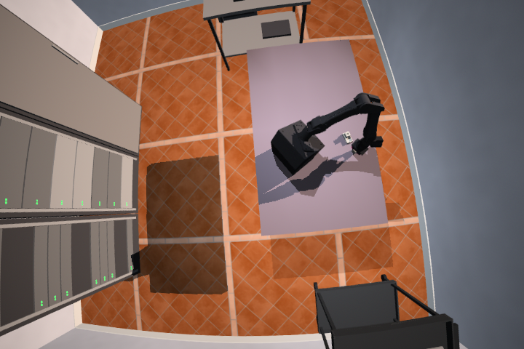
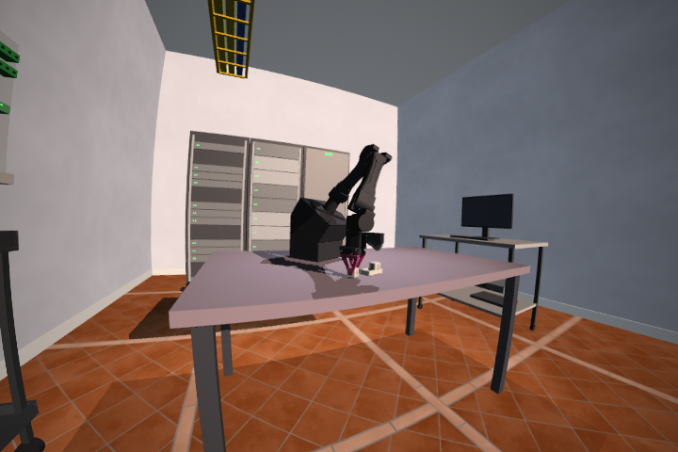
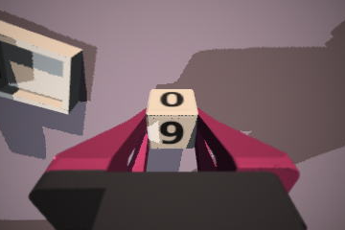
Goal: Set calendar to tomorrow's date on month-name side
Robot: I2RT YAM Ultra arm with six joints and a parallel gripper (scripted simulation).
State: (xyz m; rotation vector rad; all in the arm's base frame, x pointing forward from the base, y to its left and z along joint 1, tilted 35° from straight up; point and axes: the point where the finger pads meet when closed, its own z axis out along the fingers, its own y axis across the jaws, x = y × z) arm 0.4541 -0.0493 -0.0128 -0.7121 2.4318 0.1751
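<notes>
The cream digit cube is right at my hand. The rest, counted from my hand: cream tray 100 mm to the left, 40 mm behind, 20 mm below.
</notes>
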